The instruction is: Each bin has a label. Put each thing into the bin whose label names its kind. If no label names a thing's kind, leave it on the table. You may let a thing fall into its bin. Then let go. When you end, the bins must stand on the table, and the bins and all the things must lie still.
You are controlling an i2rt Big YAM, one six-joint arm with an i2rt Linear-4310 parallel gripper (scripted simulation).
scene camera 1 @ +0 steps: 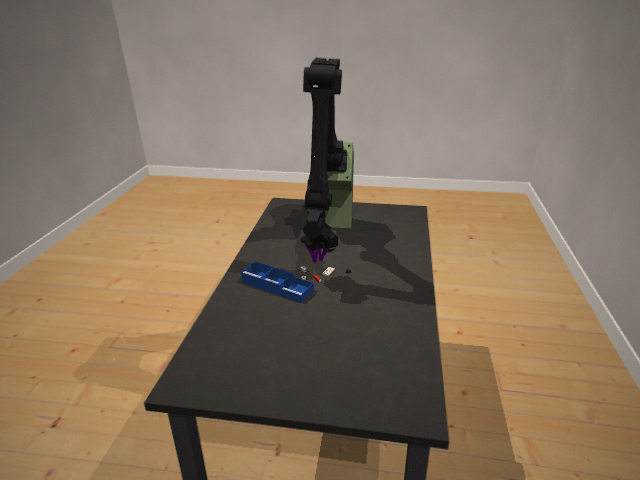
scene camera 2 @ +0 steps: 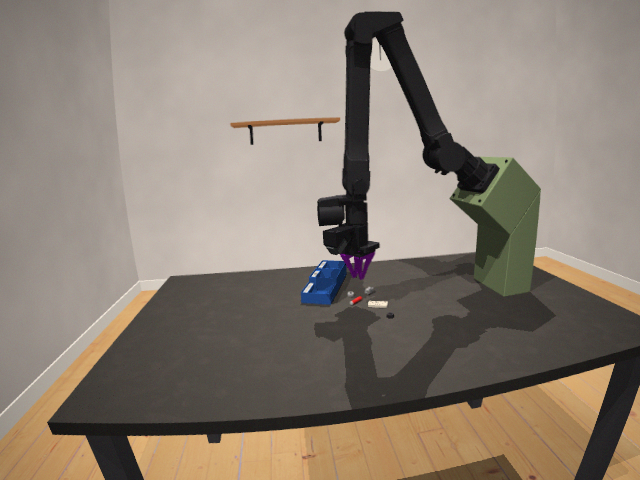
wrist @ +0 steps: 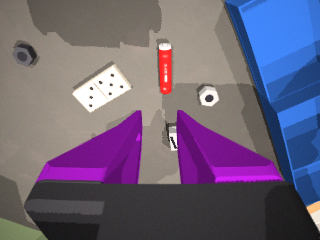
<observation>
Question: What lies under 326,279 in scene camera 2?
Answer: A blue bin.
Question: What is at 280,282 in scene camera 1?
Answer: A blue bin.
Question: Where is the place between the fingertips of the gripper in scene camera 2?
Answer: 358,278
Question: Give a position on a white domino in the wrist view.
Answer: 109,84
</observation>
